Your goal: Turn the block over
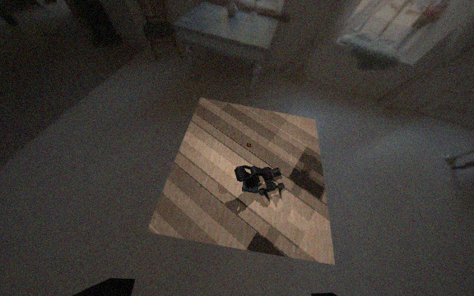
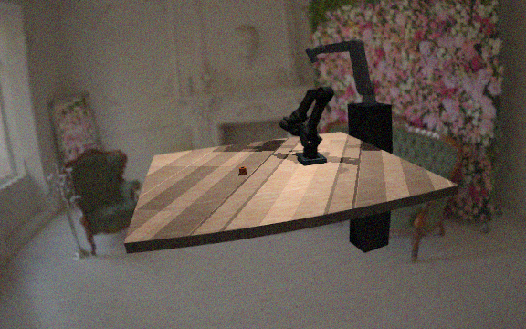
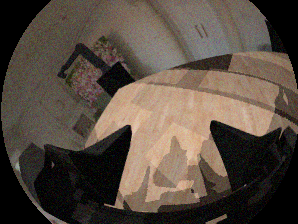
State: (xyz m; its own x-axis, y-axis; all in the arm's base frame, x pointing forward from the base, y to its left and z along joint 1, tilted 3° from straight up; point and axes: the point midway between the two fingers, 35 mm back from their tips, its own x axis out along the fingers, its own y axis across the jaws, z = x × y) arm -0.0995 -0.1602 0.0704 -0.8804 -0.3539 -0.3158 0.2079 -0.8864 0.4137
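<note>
Now: the orange block 49 cm ahead of my gripper tip, 17 cm to the left of it and 7 cm below it.
</note>
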